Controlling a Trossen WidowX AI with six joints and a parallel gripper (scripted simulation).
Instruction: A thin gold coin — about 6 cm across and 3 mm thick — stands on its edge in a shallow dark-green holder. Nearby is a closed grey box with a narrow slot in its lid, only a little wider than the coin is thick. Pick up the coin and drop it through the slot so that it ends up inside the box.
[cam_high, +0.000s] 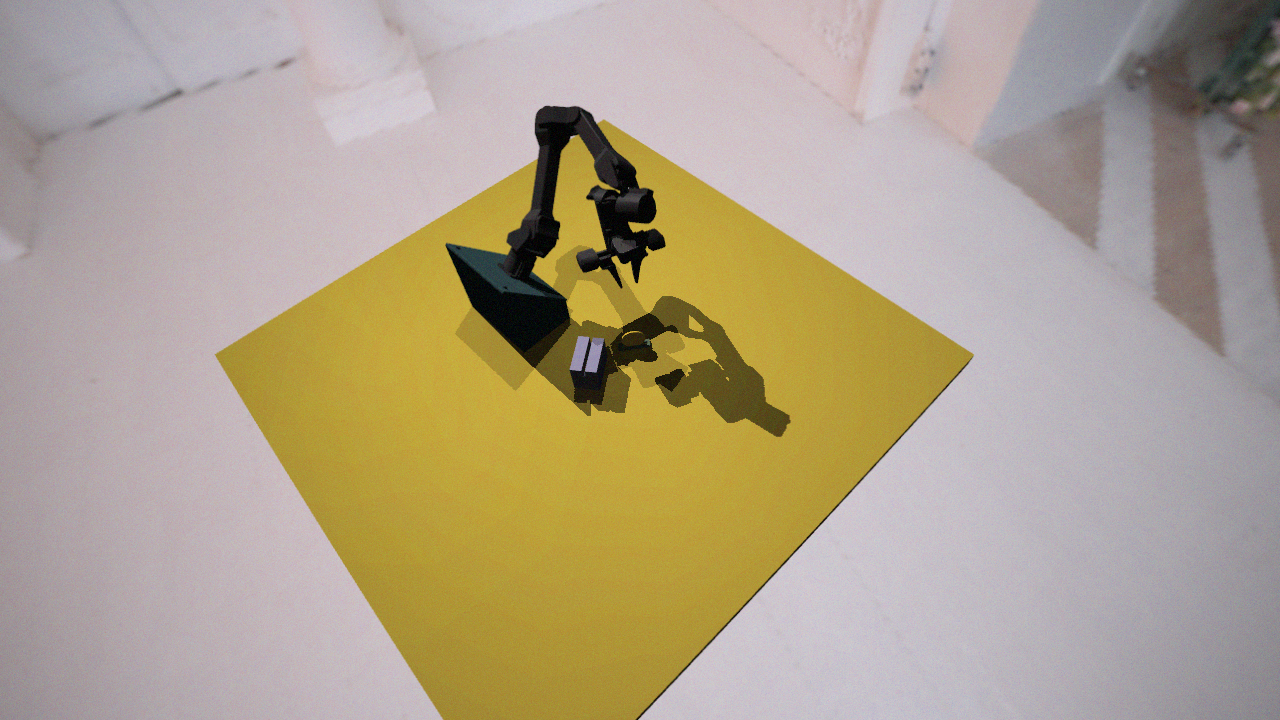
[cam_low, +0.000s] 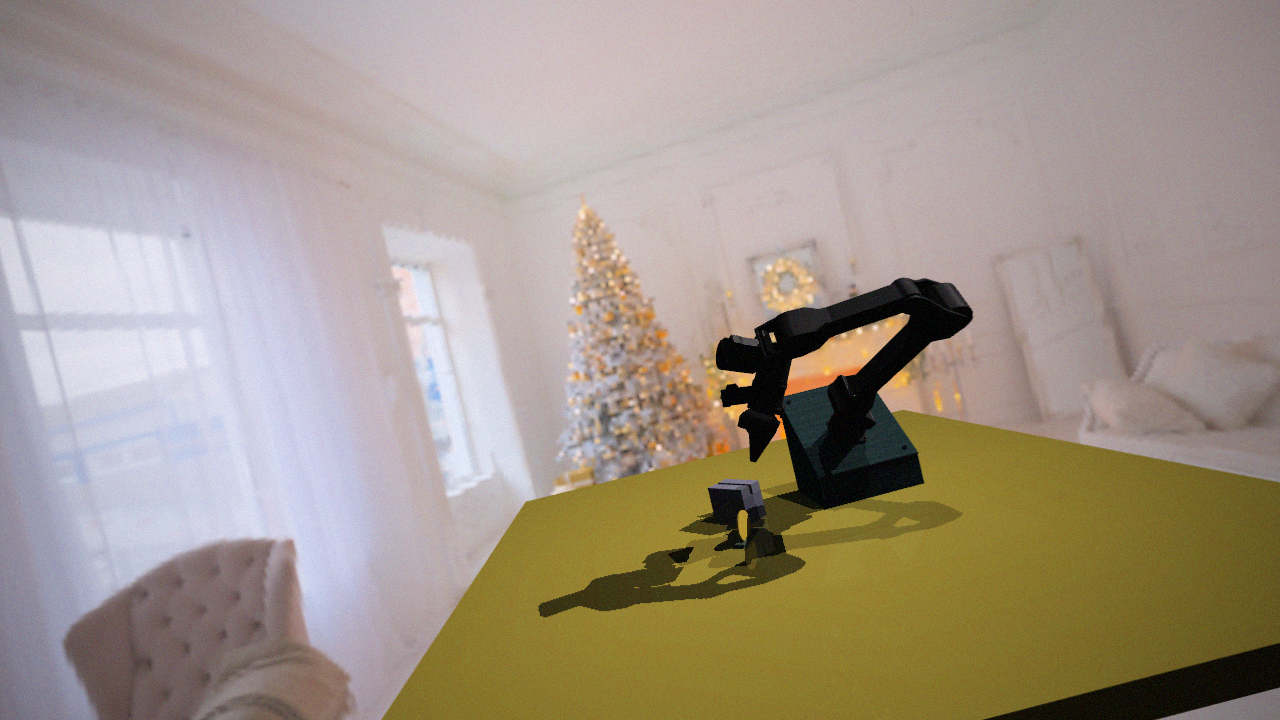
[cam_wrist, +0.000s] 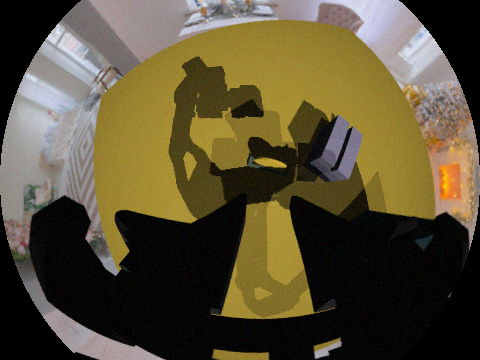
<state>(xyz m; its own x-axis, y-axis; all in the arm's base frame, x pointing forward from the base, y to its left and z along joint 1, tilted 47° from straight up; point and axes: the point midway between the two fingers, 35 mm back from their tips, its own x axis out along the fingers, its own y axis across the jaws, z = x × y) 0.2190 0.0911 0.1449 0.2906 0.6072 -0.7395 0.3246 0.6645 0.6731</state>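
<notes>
Right now the gold coin is 130 mm below my gripper tip, 40 mm ahead of it and 30 mm to the right of it.
</notes>
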